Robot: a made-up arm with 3 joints. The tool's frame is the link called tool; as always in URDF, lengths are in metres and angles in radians. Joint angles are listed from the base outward. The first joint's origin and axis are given. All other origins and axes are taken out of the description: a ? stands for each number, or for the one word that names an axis. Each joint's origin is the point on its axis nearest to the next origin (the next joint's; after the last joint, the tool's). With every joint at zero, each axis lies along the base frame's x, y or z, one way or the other. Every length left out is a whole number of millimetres.
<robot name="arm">
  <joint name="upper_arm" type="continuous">
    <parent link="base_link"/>
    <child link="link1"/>
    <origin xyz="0 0.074 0.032"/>
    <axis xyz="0 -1 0"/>
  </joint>
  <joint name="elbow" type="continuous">
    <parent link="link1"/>
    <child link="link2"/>
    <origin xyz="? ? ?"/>
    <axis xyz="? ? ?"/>
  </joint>
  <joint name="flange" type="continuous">
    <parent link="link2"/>
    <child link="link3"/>
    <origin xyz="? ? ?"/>
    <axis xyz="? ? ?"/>
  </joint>
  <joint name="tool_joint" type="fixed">
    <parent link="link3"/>
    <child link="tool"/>
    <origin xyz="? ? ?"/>
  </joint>
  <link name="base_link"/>
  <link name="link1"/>
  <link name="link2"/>
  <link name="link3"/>
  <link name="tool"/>
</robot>
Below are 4 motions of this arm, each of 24 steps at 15 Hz.
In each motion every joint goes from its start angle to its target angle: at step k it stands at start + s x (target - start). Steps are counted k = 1, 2, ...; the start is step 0. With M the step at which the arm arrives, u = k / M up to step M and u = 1 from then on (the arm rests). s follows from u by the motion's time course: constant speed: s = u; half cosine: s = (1 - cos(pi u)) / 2; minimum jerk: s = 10 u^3 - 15 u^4 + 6 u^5.
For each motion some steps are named. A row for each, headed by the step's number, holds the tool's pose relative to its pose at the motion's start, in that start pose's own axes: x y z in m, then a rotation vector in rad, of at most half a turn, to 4 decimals.
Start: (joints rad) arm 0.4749 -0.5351 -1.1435
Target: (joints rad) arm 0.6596 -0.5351 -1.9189
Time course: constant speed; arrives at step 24
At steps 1, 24:
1: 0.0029 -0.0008 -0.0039 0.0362 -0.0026 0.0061
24: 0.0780 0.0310 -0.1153 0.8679 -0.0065 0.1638

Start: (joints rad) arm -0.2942 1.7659 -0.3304
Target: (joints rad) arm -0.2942 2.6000 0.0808
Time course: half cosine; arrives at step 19
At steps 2, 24:
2: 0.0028 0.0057 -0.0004 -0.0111 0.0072 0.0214
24: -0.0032 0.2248 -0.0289 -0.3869 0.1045 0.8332

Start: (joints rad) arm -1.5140 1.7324 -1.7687
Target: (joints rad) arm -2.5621 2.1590 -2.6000
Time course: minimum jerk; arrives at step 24
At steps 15, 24:
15: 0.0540 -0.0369 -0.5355 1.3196 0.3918 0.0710
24: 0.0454 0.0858 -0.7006 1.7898 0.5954 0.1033

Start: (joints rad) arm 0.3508 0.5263 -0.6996
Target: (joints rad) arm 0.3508 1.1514 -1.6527
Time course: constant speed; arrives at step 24
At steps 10, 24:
10: 0.0291 0.0101 -0.0843 0.3949 0.2051 0.1633
24: 0.0183 0.0602 -0.2170 0.9209 0.5989 0.2494

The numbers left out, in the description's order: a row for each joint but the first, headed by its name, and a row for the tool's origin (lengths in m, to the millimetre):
elbow: xyz 0.165 0 -0.392, axis 0 0 1
flange: xyz 0.208 0.002 0, axis -1 0 0
tool: xyz 0 -0.099 0.109

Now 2 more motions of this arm.
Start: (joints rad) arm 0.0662 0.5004 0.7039
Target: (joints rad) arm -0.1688 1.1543 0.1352
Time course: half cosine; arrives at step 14
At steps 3, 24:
3: -0.0053 0.0128 -0.0015 0.0751 -0.0272 0.0695
24: -0.0565 0.1364 -0.0072 0.7229 -0.1198 0.6748

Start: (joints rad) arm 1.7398 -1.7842 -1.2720
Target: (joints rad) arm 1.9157 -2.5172 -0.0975
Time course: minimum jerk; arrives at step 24
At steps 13, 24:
13: -0.0841 0.0742 0.0720 -0.5750 -0.3191 -0.2899
24: -0.1362 0.1367 0.0802 -0.9688 -0.4021 -0.6548

